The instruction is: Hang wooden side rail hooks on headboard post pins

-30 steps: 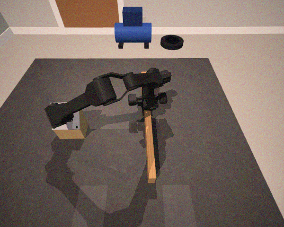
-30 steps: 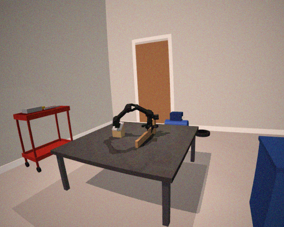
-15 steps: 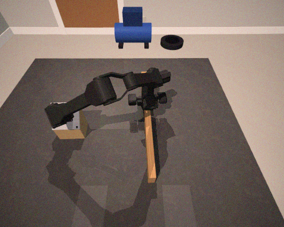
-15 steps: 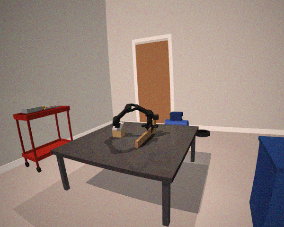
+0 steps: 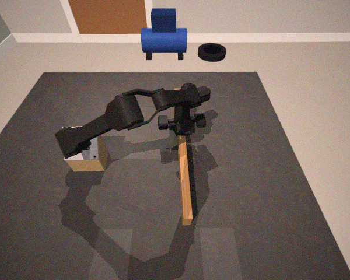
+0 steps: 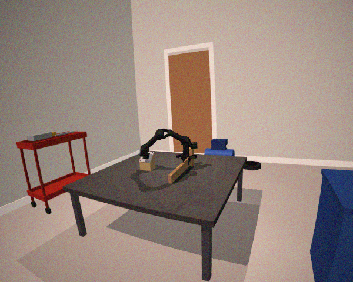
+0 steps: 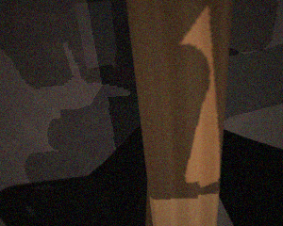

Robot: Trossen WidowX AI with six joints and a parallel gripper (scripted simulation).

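Now: gripper tip 1 cm short of the headboard post, 11 cm to the right of it and 4 cm below it.
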